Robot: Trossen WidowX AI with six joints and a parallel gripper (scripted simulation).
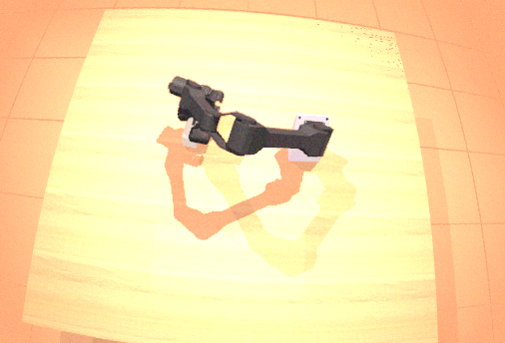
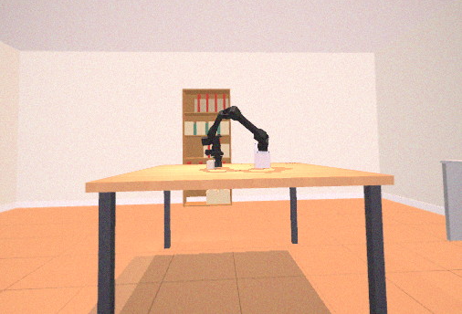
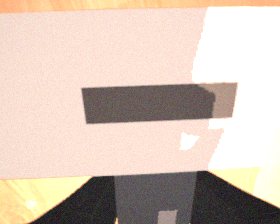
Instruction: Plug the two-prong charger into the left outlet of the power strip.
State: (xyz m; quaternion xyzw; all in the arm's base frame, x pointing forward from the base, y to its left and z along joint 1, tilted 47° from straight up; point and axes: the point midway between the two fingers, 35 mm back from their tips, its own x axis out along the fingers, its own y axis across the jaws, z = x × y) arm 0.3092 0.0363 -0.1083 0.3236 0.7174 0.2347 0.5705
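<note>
Right now the dark grey charger is 2 cm ahead of my gripper tip and 1 cm above it.
</note>
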